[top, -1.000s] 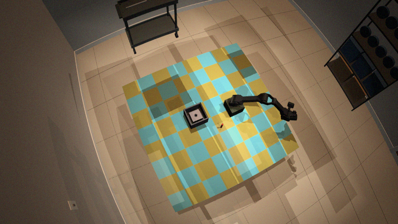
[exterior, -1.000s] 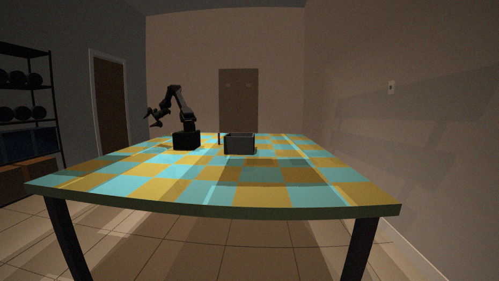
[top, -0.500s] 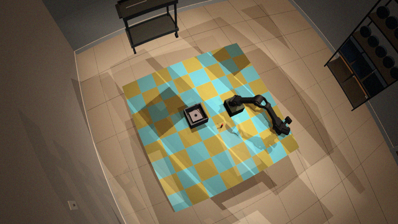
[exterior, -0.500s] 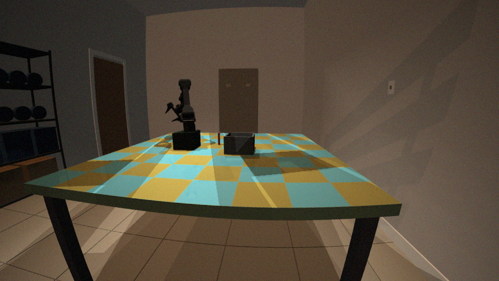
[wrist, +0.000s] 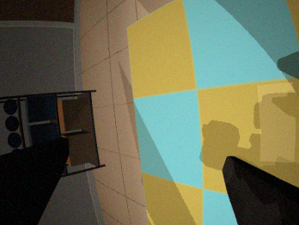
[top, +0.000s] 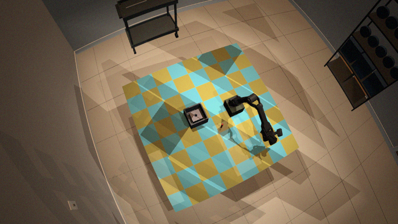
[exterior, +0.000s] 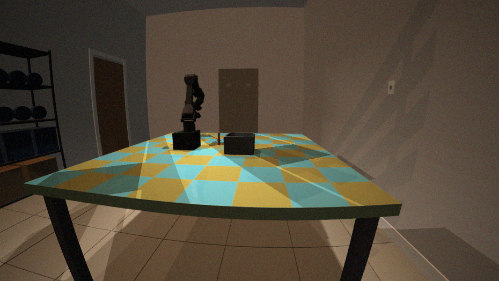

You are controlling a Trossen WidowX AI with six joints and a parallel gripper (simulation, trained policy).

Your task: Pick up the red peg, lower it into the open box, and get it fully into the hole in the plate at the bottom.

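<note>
Right now my gripper tip is 39 cm short of the red peg, 28 cm to the left of it and 15 cm above it. Round my gripper tip: dark box 58 cm ahead, 43 cm to the right, 16 cm below; then plate 58 cm ahead, 43 cm to the right, 14 cm below.
</note>
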